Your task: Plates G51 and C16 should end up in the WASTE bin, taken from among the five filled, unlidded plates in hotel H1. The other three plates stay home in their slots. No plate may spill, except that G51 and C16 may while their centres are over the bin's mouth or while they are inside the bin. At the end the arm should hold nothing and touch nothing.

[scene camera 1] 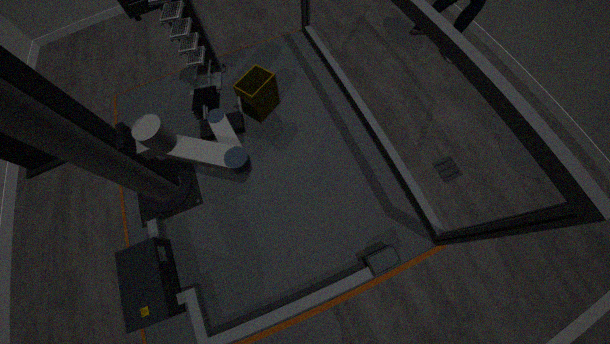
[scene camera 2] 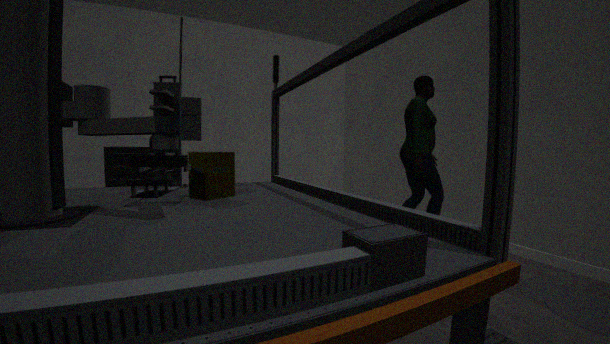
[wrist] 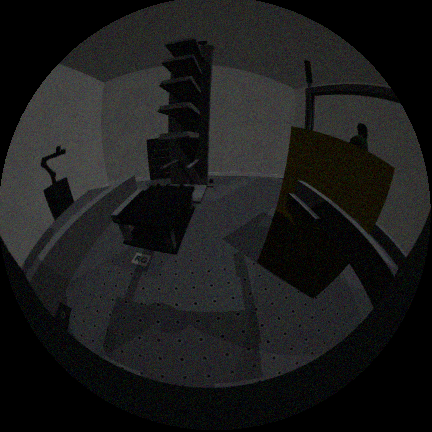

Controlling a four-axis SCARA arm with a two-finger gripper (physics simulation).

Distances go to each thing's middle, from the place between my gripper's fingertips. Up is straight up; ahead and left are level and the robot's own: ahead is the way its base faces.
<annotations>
The grey cabinet [scene camera 1: 142, 277] is 63 cm to the right of my hand, 51 cm behind it and 8 cm below it.
</annotations>
